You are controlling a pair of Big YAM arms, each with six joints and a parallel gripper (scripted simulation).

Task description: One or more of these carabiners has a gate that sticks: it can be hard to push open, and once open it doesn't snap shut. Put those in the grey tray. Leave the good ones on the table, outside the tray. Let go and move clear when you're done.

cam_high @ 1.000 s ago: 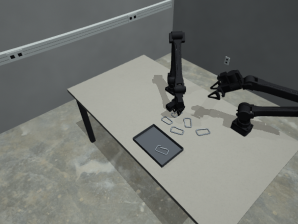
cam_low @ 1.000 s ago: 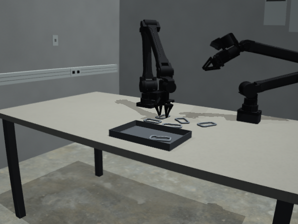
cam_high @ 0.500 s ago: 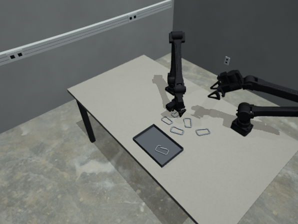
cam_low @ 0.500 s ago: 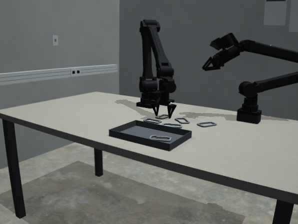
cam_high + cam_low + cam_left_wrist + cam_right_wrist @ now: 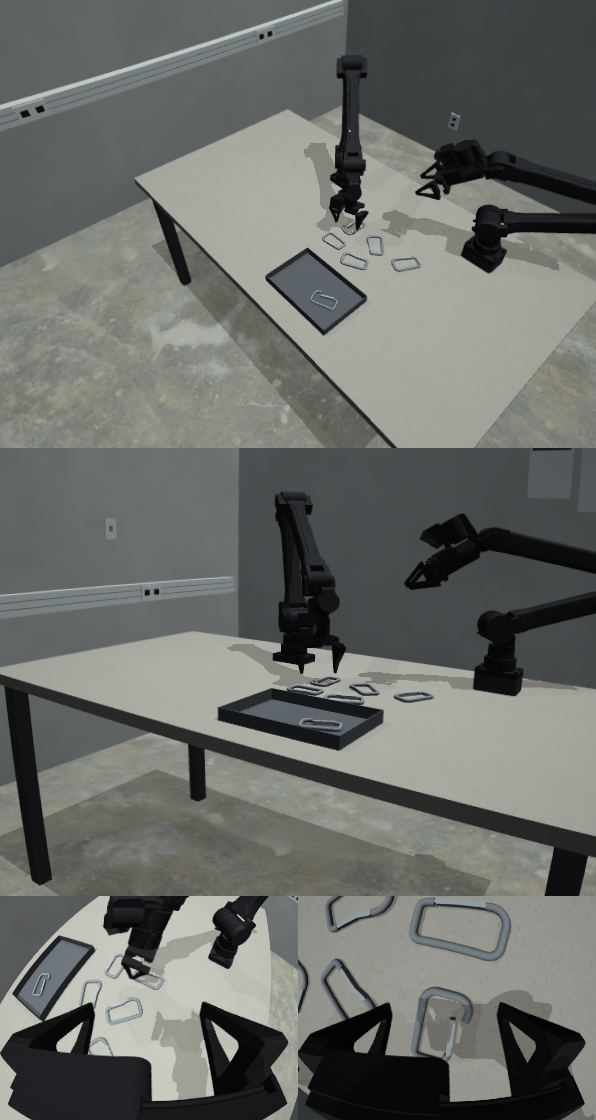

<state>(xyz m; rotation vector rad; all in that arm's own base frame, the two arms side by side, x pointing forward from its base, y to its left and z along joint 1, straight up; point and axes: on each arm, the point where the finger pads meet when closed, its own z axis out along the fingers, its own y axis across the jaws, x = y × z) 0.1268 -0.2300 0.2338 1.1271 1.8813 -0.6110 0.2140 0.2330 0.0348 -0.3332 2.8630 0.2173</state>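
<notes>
The grey tray lies 30 cm ahead of my right hand, 11 cm to the left of it and 3 cm below it.
</notes>
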